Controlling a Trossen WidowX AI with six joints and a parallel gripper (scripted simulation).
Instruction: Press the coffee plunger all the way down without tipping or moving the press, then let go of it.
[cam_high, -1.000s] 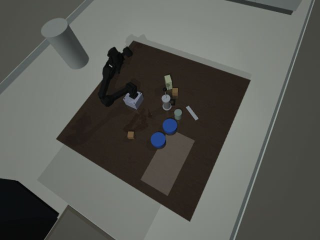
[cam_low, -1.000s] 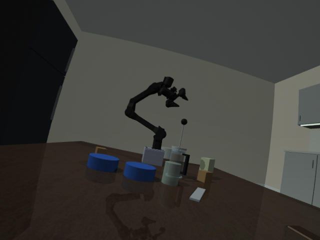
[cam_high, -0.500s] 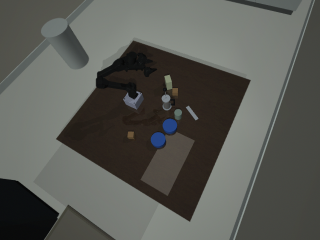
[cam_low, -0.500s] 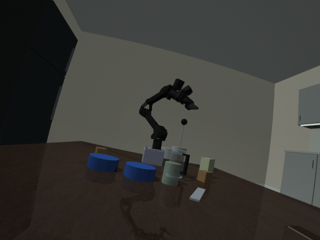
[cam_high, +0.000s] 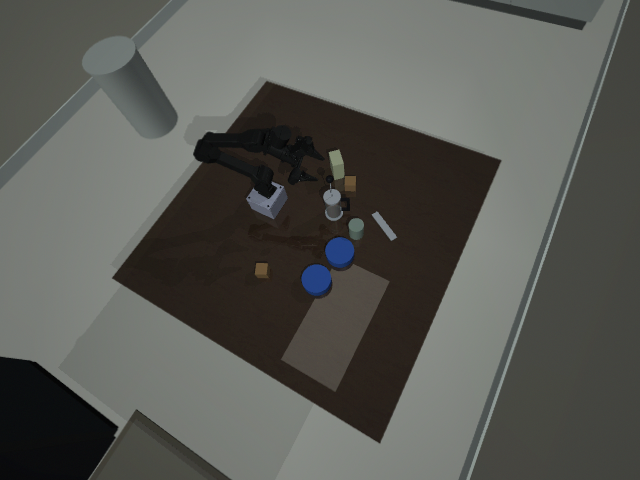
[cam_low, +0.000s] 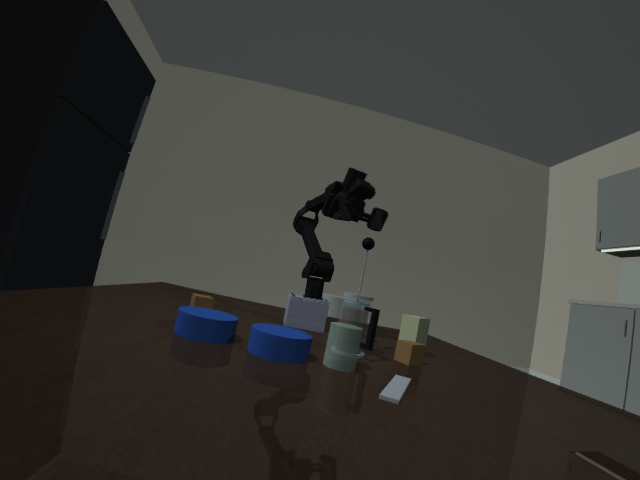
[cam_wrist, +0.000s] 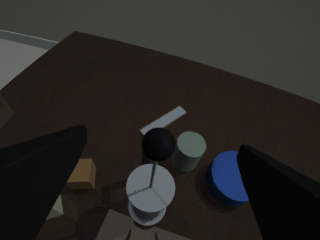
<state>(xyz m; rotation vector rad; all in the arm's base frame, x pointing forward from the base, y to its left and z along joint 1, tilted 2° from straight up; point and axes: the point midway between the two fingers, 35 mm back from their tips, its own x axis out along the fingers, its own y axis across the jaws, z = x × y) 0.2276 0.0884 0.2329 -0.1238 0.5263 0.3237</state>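
The coffee press is 19 cm below my gripper tip, 4 cm ahead of it and 2 cm to the left of it. The rest, counted from my gripper tip: flat grey bar 32 cm below, 25 cm ahead, 7 cm to the left; then pale yellow block 26 cm below, 20 cm to the left, 8 cm behind; then pale green cylinder 28 cm below, 17 cm ahead, 2 cm to the right.
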